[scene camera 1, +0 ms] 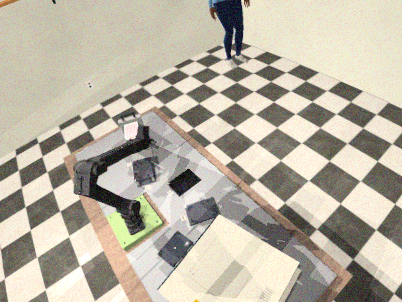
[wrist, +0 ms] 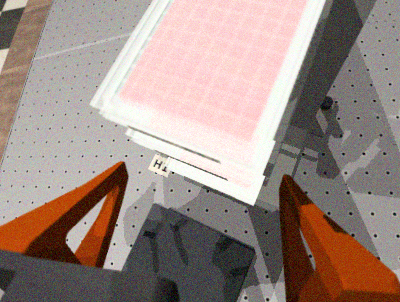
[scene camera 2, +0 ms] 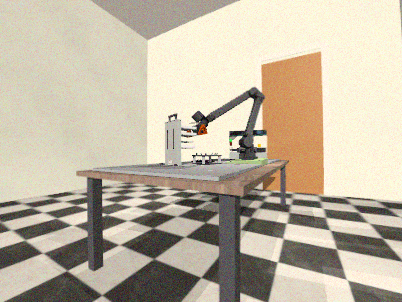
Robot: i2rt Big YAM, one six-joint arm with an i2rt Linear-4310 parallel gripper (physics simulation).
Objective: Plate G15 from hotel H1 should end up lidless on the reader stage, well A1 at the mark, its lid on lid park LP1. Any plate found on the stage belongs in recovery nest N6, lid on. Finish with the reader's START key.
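Places are measured from the arm's base along level axes (x ahead, y left, z up), in millimetres.
Pixels of known places: gripper, fingertip midpoint: [wrist: 201, 175]; arm's base, origin of the base link: [scene camera 1: 134, 223] [scene camera 2: 249, 159].
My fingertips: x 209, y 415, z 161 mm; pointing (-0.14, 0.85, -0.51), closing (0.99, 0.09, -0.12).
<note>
For each thing: its middle in the pictures, then the offset to it from my fingertips. "spot": a spot on its surface instead.
- Hotel H1, body centre: [wrist: 250, 64] [scene camera 2: 178, 140] [scene camera 1: 135, 135] dx +16, dy +107, dz -35 mm
- top plate, body centre: [wrist: 221, 26] [scene camera 1: 131, 129] dx +6, dy +67, dz +47 mm
- reader, body centre: [scene camera 1: 229, 287] [scene camera 2: 247, 145] dx +43, dy -967, dz -37 mm
- dark nest with posts, body centre: [wrist: 174, 295] [scene camera 1: 143, 170] [scene camera 2: 207, 158] dx -37, dy -108, dz -146 mm
- black pad, surface spot: [scene camera 1: 185, 182] spot: dx +149, dy -318, dz -175 mm
My gripper [scene camera 2: 202, 131] [wrist: 201, 175] is open and empty. In the wrist view its orange fingertips stand wide apart, just short of the near ends of the stacked plates. Hotel H1 [scene camera 1: 131, 120] [scene camera 2: 173, 142] stands upright at the table's far end, its tag [wrist: 160, 165] beside the plates. The top plate [scene camera 1: 131, 131] [wrist: 215, 65] has a pink face; lower plates show in part beneath it. No plate name is readable, so G15 cannot be picked out. The reader [scene camera 1: 240, 250] is the big cream box; its stage and START key cannot be made out.
A dark nest with posts [scene camera 1: 145, 171] [scene camera 2: 206, 159] [wrist: 190, 245] stands near the hotel. A black pad [scene camera 1: 185, 182] and two dark grey fixtures [scene camera 1: 202, 210] [scene camera 1: 176, 248] lie between it and the reader. The arm stands on a green base [scene camera 1: 120, 240]. A person [scene camera 1: 232, 25] stands beyond the table.
</note>
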